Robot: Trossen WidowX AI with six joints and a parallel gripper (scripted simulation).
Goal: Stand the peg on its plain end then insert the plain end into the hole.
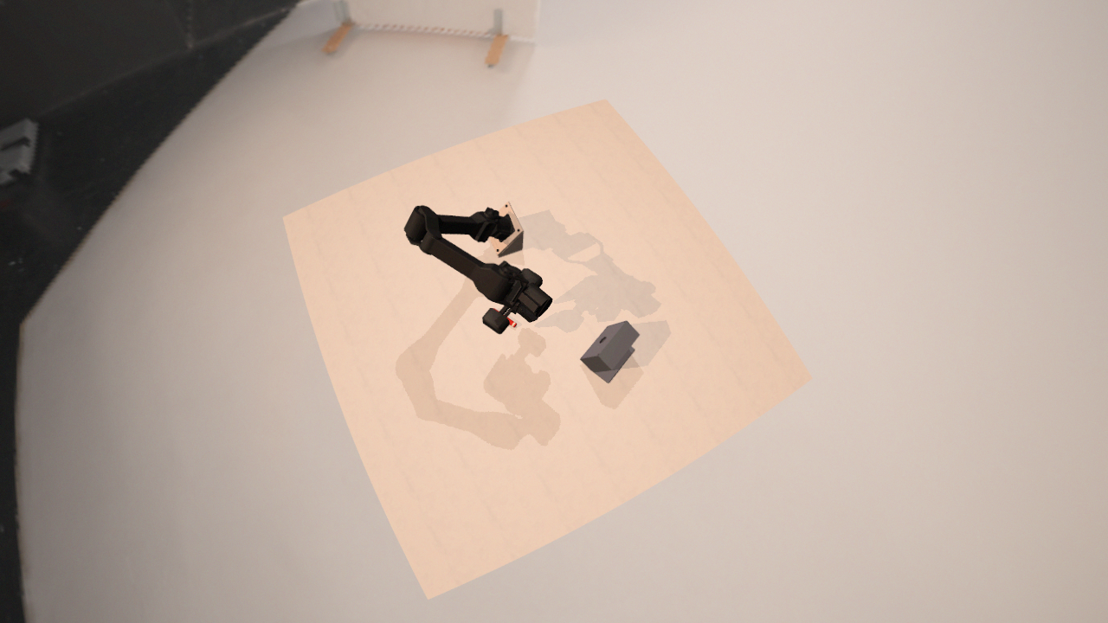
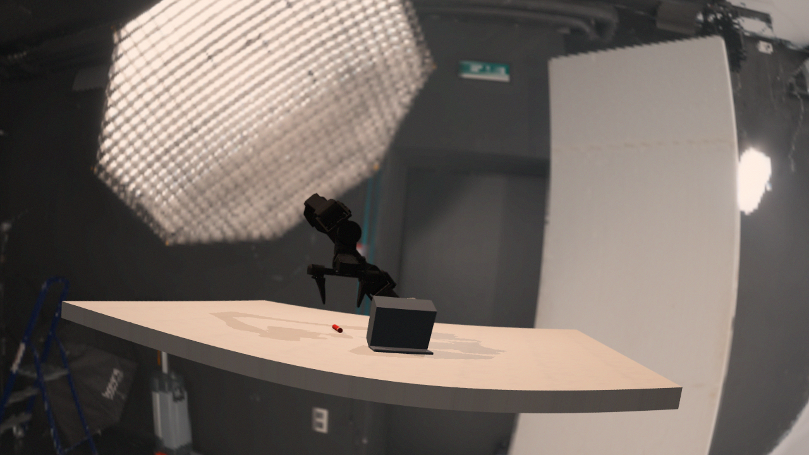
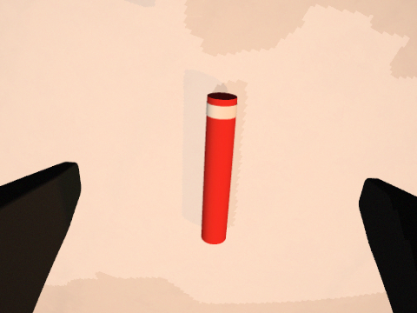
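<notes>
Now: the red peg 10 mm behind my gripper tip, 10 mm to the right of it and 70 mm below it. The rest, counted from my gripper tip: dark grey sloped panel (170 mm ahead, 220 mm to the left, 20 mm below).
</notes>
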